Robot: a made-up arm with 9 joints. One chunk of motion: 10 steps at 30 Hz.
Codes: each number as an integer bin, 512 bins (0 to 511) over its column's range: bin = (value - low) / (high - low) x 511, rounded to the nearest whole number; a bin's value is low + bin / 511 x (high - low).
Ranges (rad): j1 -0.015..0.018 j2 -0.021..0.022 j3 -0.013..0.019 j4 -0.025..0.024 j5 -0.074..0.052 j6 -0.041..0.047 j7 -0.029..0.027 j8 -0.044..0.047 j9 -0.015..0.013
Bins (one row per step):
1: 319 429 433 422 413 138 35 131 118
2: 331 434 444 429 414 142 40 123 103
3: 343 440 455 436 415 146 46 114 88
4: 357 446 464 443 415 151 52 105 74
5: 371 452 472 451 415 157 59 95 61
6: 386 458 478 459 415 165 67 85 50
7: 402 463 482 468 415 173 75 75 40
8: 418 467 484 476 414 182 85 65 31
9: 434 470 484 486 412 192 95 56 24
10: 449 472 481 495 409 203 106 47 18
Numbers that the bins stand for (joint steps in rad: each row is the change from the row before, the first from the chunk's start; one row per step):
1: 0.00560 0.01510 0.01412 0.01547 0.02784 -0.01723 -0.02516 -0.02067 -0.00853
2: 0.00638 0.01552 0.01480 0.01614 0.02808 -0.01655 -0.02462 -0.02210 -0.00936
3: 0.00715 0.01603 0.01549 0.01681 0.02833 -0.01586 -0.02396 -0.02370 -0.01018
4: 0.00805 0.01653 0.01606 0.01748 0.02833 -0.01500 -0.02330 -0.02530 -0.01095
5: 0.00896 0.01704 0.01656 0.01825 0.02833 -0.01396 -0.02253 -0.02708 -0.01166
6: 0.00993 0.01754 0.01693 0.01901 0.02833 -0.01259 -0.02166 -0.02886 -0.01226
7: 0.01096 0.01796 0.01718 0.01988 0.02833 -0.01121 -0.02078 -0.03064 -0.01281
8: 0.01199 0.01830 0.01731 0.02064 0.02808 -0.00966 -0.01968 -0.03242 -0.01330
9: 0.01303 0.01855 0.01731 0.02160 0.02759 -0.00794 -0.01859 -0.03403 -0.01368
10: 0.01400 0.01872 0.01712 0.02247 0.02685 -0.00604 -0.01738 -0.03563 -0.01401

